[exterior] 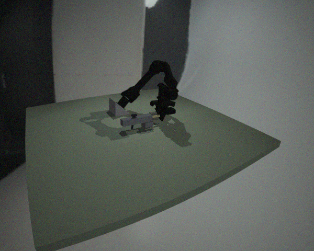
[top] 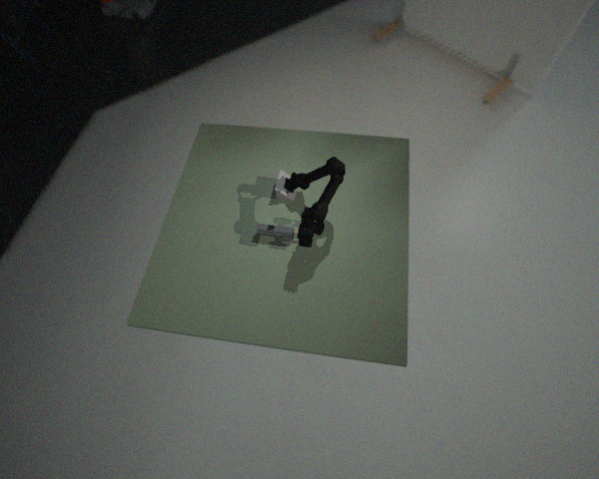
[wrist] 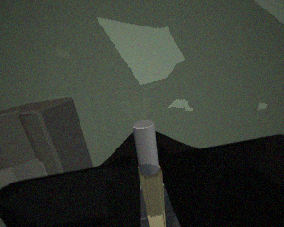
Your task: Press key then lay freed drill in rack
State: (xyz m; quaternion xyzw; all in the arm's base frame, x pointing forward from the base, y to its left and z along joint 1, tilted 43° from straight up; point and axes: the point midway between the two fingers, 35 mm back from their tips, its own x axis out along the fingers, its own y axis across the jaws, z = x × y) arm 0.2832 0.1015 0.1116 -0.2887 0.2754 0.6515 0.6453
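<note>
Right now the drill is 40 mm to the right of my gripper tip and 30 mm above it. Round my gripper tip: rack: 70 mm behind; then grey block: 160 mm to the right, 30 mm above; then dark key: 10 mm ahead, 190 mm to the right, 40 mm above.
</note>
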